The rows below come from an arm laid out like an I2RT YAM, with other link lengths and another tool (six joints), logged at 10 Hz.
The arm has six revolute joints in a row. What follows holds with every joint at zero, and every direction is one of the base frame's.
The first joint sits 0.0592 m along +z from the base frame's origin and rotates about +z.
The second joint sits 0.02 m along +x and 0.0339 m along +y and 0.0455 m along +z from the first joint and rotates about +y.
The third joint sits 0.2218 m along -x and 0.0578 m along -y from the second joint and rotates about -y.
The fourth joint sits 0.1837 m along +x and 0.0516 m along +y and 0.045 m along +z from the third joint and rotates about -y.
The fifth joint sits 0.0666 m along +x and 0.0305 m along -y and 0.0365 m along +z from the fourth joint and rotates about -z.
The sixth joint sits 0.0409 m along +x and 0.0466 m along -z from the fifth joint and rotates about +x.
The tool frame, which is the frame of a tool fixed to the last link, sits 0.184 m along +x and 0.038 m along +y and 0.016 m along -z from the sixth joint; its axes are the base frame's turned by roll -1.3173, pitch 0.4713 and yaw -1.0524 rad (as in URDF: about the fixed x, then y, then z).
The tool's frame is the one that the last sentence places.
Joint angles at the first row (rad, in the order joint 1, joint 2, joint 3, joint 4, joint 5, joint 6):
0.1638, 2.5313, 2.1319, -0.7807, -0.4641, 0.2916
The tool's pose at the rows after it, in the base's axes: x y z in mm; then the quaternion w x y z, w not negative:
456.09, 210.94, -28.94, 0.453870, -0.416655, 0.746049, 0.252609
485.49, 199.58, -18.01, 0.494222, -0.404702, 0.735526, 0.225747
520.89, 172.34, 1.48, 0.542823, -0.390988, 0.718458, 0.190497
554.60, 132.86, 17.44, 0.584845, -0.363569, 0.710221, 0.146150
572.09, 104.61, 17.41, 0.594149, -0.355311, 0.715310, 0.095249
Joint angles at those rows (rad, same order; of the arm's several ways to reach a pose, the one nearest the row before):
0.1623, 2.5313, 2.1319, -0.7204, -0.4637, 0.2924
0.1368, 2.5282, 2.1353, -0.6289, -0.4473, 0.3183
0.0795, 2.5237, 2.1540, -0.5396, -0.4412, 0.3218
0.0113, 2.5229, 2.1594, -0.4427, -0.4206, 0.3443
-0.0116, 2.5236, 2.1589, -0.4004, -0.3412, 0.3424

